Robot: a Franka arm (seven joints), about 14 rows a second.
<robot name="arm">
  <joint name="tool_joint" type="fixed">
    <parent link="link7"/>
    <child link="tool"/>
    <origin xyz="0 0 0.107" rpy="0 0 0"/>
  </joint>
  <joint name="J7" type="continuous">
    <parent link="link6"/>
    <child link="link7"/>
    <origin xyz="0.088 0 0" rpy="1.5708 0 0"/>
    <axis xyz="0 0 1"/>
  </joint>
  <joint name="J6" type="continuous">
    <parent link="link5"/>
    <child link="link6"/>
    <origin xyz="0 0 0" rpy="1.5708 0 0"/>
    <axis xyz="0 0 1"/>
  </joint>
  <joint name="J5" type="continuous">
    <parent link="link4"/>
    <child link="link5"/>
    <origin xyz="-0.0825 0.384 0" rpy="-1.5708 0 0"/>
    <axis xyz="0 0 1"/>
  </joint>
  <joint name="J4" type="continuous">
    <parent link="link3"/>
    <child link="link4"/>
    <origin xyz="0.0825 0 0" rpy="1.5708 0 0"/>
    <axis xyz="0 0 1"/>
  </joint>
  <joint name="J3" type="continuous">
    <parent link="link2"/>
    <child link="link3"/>
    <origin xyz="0 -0.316 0" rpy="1.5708 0 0"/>
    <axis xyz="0 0 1"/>
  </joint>
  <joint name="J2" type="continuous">
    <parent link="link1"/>
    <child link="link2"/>
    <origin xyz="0 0 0" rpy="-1.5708 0 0"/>
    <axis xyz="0 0 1"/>
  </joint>
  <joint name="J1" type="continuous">
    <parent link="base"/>
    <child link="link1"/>
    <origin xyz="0 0 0.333" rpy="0 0 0"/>
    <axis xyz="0 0 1"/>
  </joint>
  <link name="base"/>
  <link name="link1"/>
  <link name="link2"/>
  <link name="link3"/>
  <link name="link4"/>
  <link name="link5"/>
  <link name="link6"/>
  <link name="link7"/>
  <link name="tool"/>
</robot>
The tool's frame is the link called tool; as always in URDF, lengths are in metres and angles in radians. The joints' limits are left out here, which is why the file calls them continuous.
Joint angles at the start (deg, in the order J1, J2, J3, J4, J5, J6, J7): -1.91, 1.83, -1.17, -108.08, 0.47, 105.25, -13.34
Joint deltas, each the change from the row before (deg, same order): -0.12, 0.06, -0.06, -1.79, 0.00, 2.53, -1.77; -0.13, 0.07, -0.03, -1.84, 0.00, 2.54, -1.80; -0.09, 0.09, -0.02, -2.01, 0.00, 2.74, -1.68; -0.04, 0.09, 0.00, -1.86, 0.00, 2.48, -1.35; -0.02, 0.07, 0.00, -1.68, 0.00, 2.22, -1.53; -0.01, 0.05, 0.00, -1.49, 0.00, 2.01, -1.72; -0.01, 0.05, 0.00, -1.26, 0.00, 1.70, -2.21; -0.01, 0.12, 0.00, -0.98, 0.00, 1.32, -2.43; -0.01, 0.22, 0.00, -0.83, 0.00, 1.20, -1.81
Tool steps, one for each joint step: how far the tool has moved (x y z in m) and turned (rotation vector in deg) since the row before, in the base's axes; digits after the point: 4 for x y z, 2 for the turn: -0.0003, -0.0018, -0.0117, 0.08, -0.70, 1.57; -0.0009, -0.0016, -0.0121, 0.07, -0.65, 1.62; -0.0015, -0.0010, -0.0133, 0.04, -0.65, 1.55; -0.0019, -0.0003, -0.0123, 0.01, -0.54, 1.29; -0.0021, -0.0001, -0.0109, 0.01, -0.48, 1.49; -0.0021, 0.0000, -0.0094, 0.00, -0.48, 1.70; -0.0020, 0.0000, -0.0080, 0.01, -0.40, 2.19; -0.0016, 0.0000, -0.0069, 0.01, -0.24, 2.41; -0.0012, 0.0000, -0.0068, 0.00, -0.16, 1.79
